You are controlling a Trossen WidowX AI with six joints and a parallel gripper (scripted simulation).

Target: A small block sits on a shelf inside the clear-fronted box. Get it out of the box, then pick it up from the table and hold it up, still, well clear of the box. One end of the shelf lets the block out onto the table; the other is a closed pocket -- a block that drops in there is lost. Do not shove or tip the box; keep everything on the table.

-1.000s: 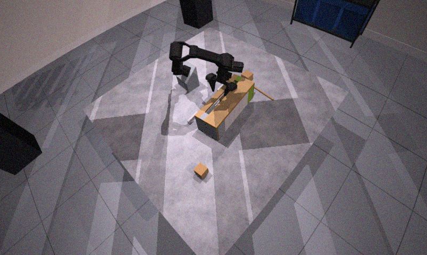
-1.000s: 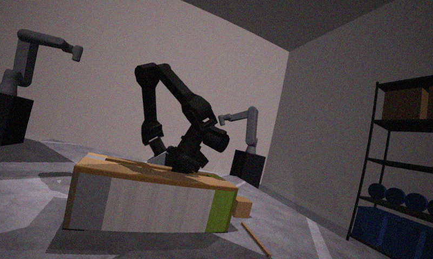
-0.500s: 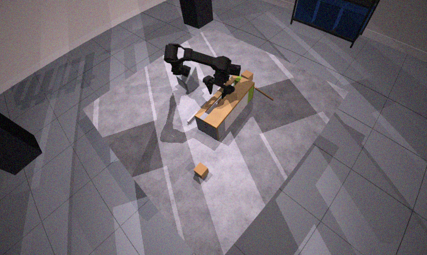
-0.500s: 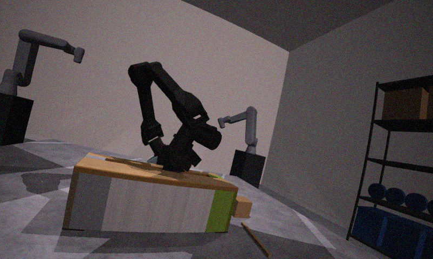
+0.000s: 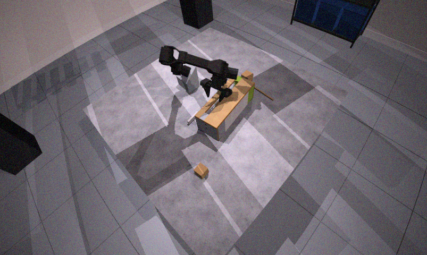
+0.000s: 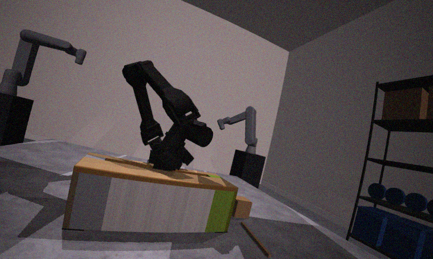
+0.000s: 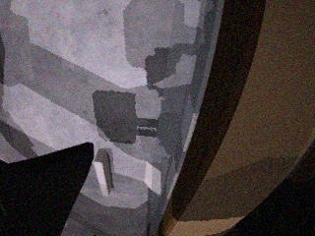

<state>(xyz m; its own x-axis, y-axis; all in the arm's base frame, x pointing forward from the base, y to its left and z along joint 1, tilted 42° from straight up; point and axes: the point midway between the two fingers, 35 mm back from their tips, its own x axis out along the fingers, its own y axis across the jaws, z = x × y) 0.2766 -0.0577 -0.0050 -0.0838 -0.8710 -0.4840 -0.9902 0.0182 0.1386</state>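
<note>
Right now the block is 6 cm ahead of my gripper tip and 2 cm to the right of it. Round my gripper tip: thin wooden stick (16 cm ahead, 29 cm to the left, 8 cm below); then long box (4 cm ahead, 2 cm to the left, 2 cm below).
</note>
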